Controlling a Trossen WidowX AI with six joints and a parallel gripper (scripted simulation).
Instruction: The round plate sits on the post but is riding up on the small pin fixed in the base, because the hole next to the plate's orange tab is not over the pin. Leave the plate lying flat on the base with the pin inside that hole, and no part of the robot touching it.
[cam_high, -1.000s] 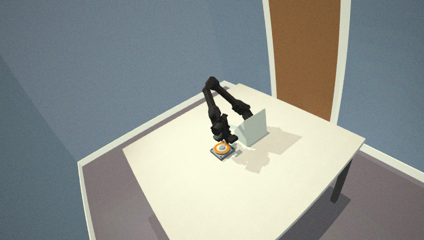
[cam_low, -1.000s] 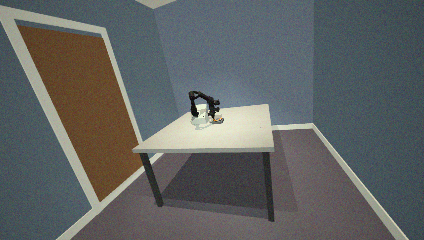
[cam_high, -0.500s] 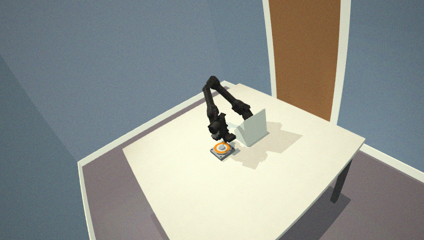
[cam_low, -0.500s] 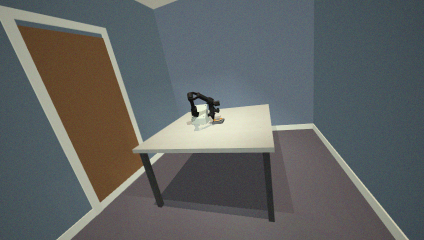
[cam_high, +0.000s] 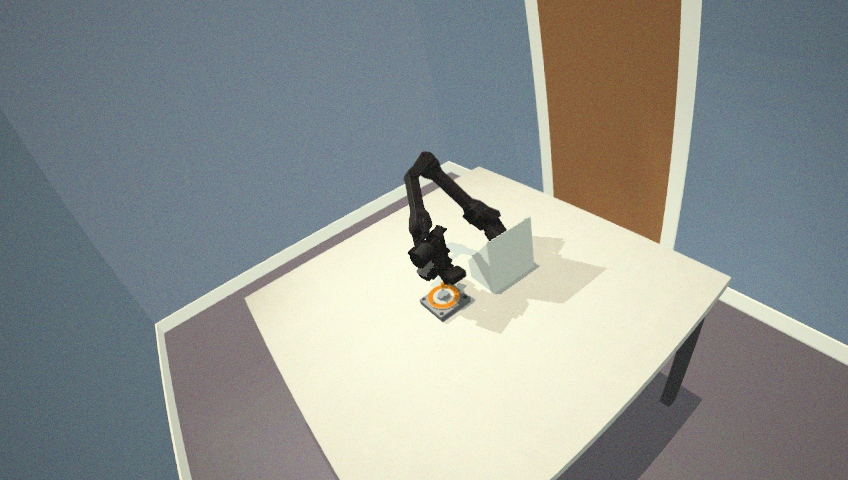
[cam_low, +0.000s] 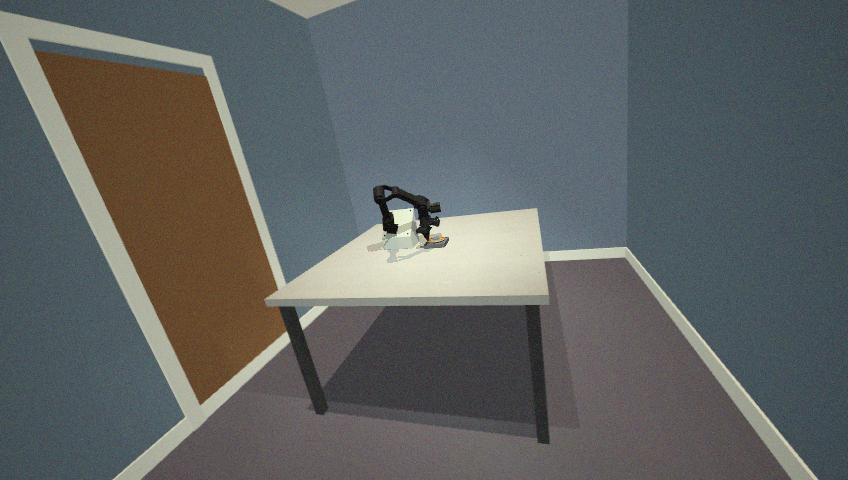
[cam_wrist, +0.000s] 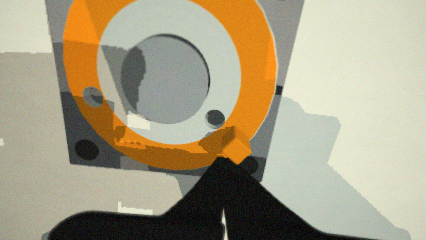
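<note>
Now: gripper tip 4 cm short of the grey base, 4 cm to the right of it and 2 cm above it.
</note>
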